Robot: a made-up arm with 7 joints.
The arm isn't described. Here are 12 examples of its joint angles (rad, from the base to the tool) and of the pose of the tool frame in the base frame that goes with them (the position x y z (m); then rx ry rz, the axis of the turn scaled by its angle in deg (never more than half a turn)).
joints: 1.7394 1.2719 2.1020 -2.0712 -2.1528 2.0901 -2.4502
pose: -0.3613 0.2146 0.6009 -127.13 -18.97 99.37
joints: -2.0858 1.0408 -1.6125 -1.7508 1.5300 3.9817 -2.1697
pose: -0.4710 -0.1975 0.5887 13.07 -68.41 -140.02
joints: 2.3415 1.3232 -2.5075 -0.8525 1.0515 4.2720 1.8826
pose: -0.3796 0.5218 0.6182 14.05 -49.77 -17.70
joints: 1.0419 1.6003 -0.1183 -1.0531 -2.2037 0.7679 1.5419
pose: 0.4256 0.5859 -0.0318 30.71 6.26 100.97
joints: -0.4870 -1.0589 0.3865 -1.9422 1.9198 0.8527 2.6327
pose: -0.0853 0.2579 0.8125 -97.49 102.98 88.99
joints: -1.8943 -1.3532 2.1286 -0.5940 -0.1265 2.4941 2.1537
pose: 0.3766 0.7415 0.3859 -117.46 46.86 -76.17
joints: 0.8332 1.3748 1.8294 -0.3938 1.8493 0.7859 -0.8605
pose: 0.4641 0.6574 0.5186 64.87 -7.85 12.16
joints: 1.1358 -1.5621 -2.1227 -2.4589 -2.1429 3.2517 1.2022
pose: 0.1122 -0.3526 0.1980 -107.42 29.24 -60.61
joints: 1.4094 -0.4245 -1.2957 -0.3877 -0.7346 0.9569 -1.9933
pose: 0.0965 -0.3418 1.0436 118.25 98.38 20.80
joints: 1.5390 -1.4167 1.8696 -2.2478 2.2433 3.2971 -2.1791
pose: -0.3070 -0.3113 0.2970 47.95 -111.91 -92.49
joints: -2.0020 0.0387 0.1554 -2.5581 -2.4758 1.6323 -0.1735
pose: -0.0838 -0.3001 0.4886 84.88 16.86 -116.06
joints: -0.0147 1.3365 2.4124 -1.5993 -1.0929 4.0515 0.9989
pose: 0.4844 0.1718 0.6620 5.48 7.46 -12.74
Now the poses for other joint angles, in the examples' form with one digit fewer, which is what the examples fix.
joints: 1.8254 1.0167 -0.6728 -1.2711 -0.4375 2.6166 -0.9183
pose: 0.002 0.754 0.415 21.2 131.9 38.5
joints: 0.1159 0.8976 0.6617 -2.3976 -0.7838 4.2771 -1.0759
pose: 0.385 0.232 0.348 -54.0 -101.3 -98.2
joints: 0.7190 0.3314 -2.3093 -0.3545 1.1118 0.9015 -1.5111
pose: 0.236 0.050 1.088 129.9 69.9 25.4
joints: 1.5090 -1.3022 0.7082 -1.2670 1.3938 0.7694 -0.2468
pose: -0.303 -0.531 0.697 21.5 -173.7 -7.7
